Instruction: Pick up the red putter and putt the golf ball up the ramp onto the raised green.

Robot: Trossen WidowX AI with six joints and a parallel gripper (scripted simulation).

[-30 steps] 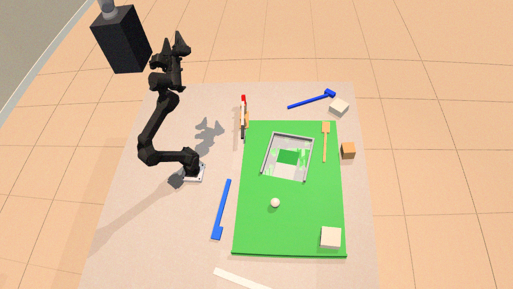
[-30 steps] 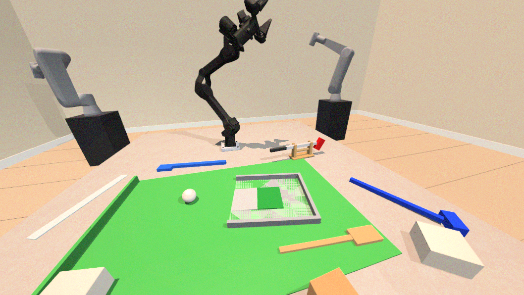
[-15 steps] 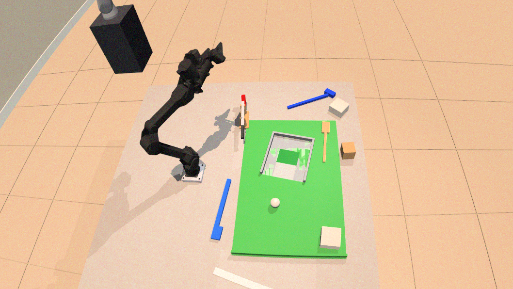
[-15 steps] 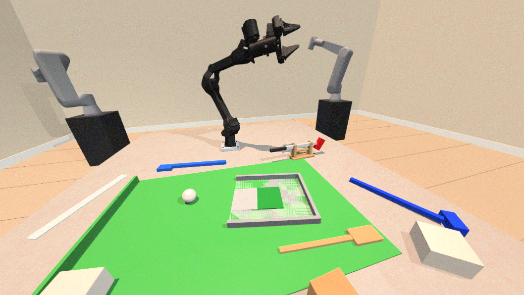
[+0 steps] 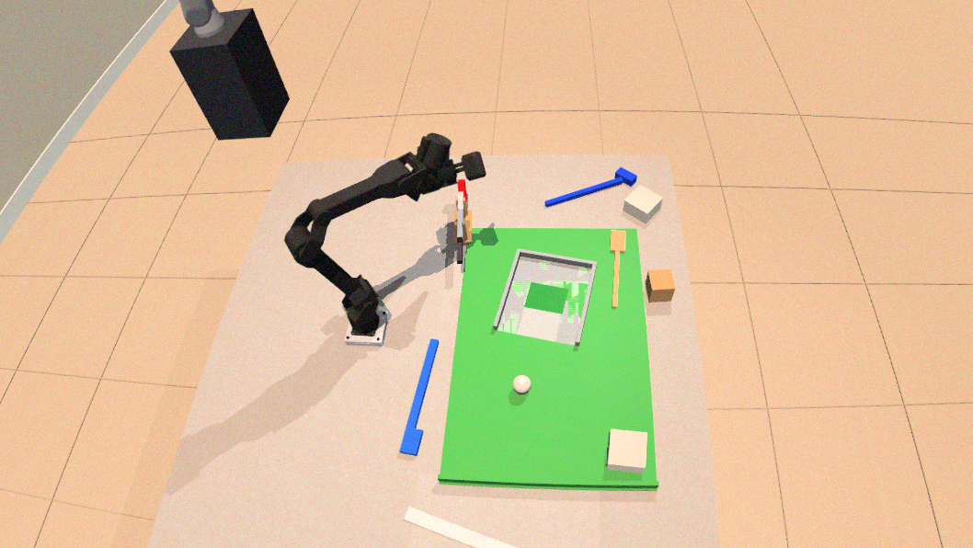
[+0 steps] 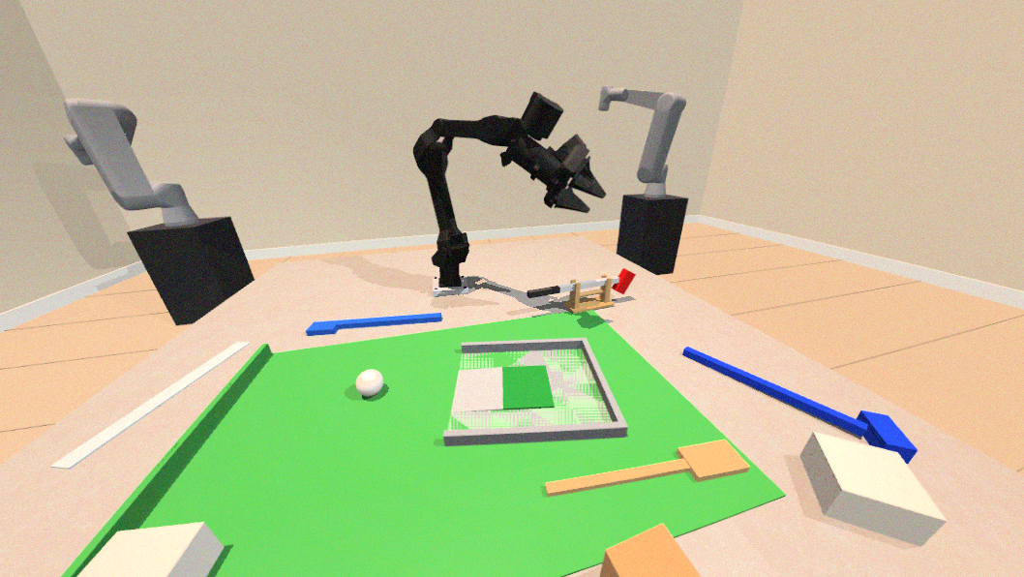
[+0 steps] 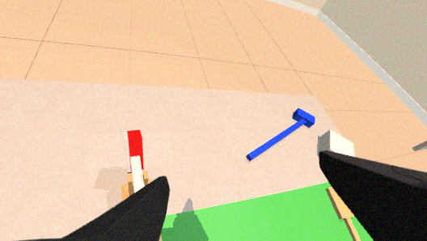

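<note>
The red putter lies 5 cm behind my gripper tip, 1 cm to the left of it and 21 cm below it. From my gripper tip the other things lie so: wooden gate (5 cm behind, 3 cm to the left, 23 cm below); then blue putter (32 cm ahead, 19 cm to the left, 25 cm below); then green mat (22 cm ahead, 33 cm to the right, 26 cm below).
</note>
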